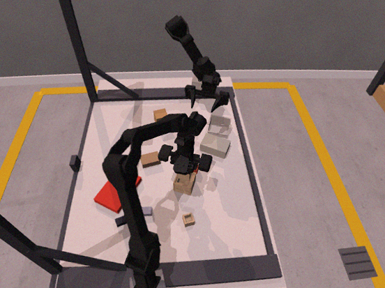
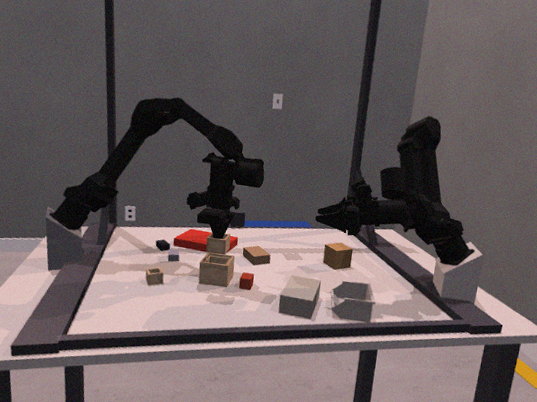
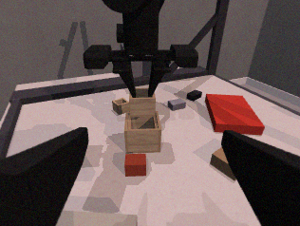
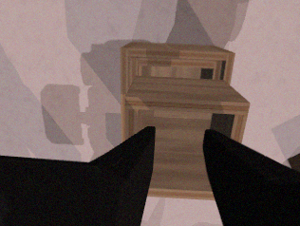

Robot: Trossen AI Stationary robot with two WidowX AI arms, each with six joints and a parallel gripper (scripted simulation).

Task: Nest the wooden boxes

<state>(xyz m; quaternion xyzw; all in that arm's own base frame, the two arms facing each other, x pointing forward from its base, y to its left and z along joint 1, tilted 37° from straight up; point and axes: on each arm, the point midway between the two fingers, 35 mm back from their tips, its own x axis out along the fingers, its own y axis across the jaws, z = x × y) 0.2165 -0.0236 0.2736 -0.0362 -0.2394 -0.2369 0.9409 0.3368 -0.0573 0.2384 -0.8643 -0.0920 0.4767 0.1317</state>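
Right now the red cube is 20 mm ahead of my right hand, 80 mm to the left of it and 130 mm below it. From my right hand the other things lie so: grey closed block: 100 mm ahead, 220 mm to the left, 120 mm below; then red slab: 250 mm behind, 80 mm to the right, 130 mm below; then flat brown block: 170 mm behind, 90 mm to the left, 130 mm below.
The grey closed block is 7 cm ahead of my left hand, 6 cm to the right of it and 19 cm below it. From my left hand the other things lie so: red cube: 19 cm to the right, 19 cm below; then grey open box: 8 cm ahead, 6 cm to the left, 18 cm below; then brown cube: 21 cm behind, 5 cm to the left, 18 cm below.
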